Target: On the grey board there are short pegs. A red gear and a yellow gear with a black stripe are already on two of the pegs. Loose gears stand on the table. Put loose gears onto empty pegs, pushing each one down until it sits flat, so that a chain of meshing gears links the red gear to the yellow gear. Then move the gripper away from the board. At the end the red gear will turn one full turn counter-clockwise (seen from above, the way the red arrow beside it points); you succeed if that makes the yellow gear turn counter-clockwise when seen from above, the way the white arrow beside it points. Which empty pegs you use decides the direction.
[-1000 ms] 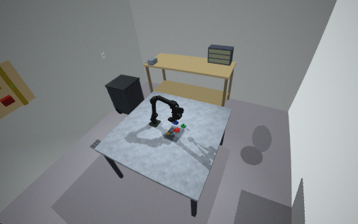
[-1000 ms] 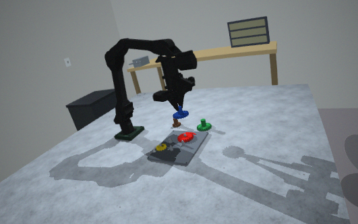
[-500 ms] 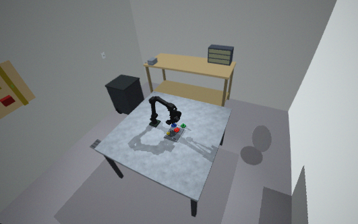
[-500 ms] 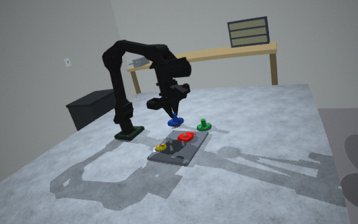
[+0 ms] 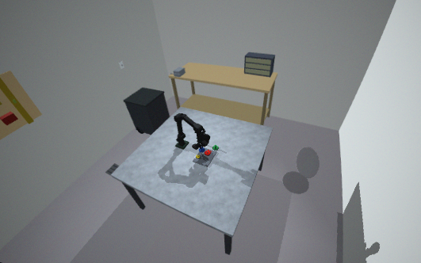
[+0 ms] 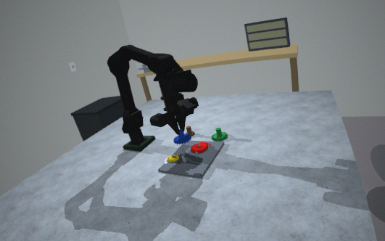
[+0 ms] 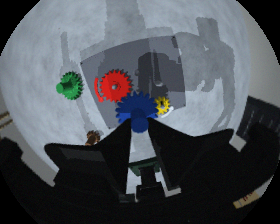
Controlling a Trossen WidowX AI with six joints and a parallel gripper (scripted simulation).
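Now: gripper tip 7 cm above the small yellow gear, 6 cm to the left of it and 1 cm past it. The rest, counted from my gripper tip: blue gear (1 cm below); then grey board (8 cm below, 4 cm ahead, 1 cm to the right); then red gear (7 cm below, 4 cm ahead, 3 cm to the left).
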